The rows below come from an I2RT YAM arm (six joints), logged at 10 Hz.
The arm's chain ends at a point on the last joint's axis. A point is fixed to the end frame.
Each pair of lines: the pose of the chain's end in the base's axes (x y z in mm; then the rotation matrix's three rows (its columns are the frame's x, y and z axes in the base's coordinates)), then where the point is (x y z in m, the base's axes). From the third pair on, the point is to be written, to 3 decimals.
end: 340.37 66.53 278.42; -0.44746 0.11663 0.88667; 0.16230 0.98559 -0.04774; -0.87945 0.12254 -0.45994
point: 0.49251 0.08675 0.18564
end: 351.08 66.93 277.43; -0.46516 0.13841 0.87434; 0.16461 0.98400 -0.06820; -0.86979 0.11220 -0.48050
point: 0.50131 0.08353 0.18091
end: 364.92 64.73 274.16; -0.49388 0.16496 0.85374; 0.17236 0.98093 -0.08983; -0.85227 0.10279 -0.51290
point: 0.512 0.078 0.172
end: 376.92 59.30 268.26; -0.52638 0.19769 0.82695; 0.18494 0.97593 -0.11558; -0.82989 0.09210 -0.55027
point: 0.519 0.068 0.160
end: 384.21 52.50 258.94; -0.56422 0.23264 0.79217; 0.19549 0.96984 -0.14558; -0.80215 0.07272 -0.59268
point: 0.521 0.056 0.143
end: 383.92 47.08 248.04; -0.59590 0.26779 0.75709; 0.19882 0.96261 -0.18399; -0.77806 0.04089 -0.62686
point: 0.515 0.043 0.125
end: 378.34 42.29 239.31; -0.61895 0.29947 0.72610; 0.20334 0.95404 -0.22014; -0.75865 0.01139 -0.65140
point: 0.504 0.032 0.112
